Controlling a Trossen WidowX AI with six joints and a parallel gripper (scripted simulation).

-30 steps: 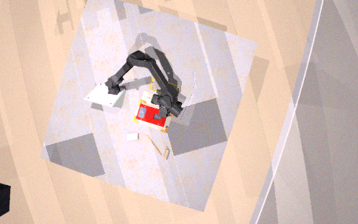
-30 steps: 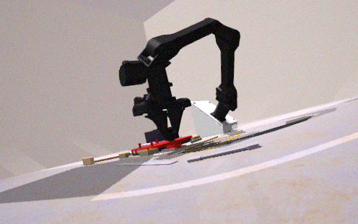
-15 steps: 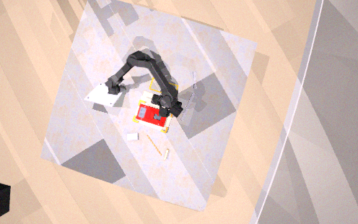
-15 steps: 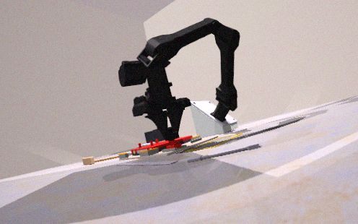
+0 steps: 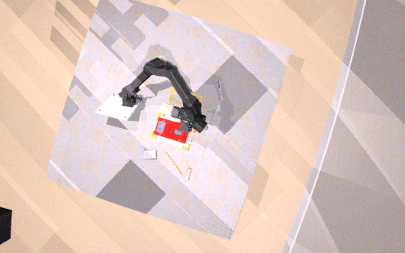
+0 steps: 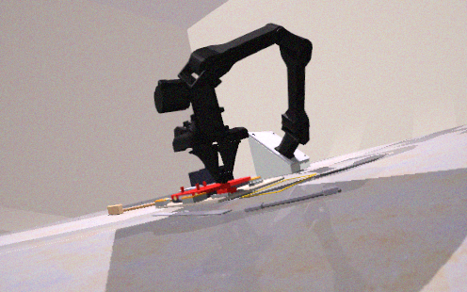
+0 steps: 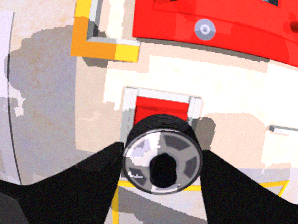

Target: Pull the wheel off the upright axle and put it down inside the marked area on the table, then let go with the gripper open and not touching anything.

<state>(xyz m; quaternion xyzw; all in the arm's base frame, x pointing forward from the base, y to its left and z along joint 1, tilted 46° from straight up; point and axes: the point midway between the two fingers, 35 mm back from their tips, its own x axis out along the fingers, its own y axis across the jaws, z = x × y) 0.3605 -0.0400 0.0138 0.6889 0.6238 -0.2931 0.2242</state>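
Now: gripper tip 1 cm above the upright axle. Round my gripper tip: wheel right at my gripper tip.
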